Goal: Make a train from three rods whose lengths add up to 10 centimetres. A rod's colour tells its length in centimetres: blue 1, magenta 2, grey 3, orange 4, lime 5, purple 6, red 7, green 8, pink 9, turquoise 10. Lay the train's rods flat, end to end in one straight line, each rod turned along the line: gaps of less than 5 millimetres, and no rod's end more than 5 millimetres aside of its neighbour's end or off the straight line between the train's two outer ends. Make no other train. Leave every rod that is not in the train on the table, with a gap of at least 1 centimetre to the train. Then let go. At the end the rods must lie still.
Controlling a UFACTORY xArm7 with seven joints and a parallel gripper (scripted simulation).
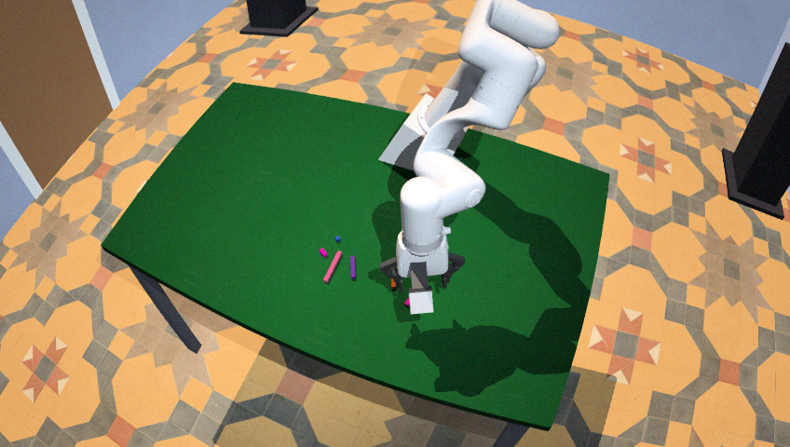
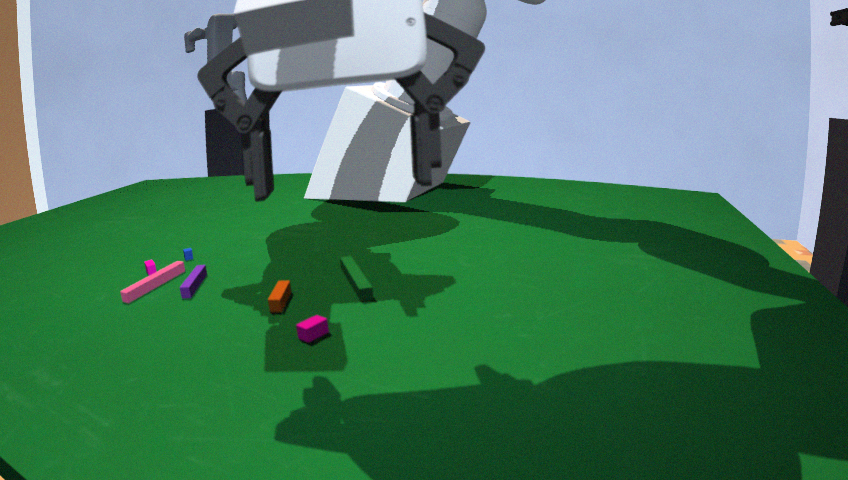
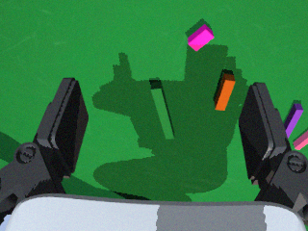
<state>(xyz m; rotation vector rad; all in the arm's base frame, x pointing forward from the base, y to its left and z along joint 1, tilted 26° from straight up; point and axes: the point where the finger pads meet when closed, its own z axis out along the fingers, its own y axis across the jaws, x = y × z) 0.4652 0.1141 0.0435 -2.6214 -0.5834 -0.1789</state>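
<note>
The magenta rod is 10 cm below my hand and 3 cm to the right of it. Round my hand: purple rod 19 cm to the right, 10 cm below, 5 cm behind; green rod 10 cm below, 10 cm behind, 5 cm to the right; orange rod 10 cm below, 9 cm to the right, 5 cm behind.
</note>
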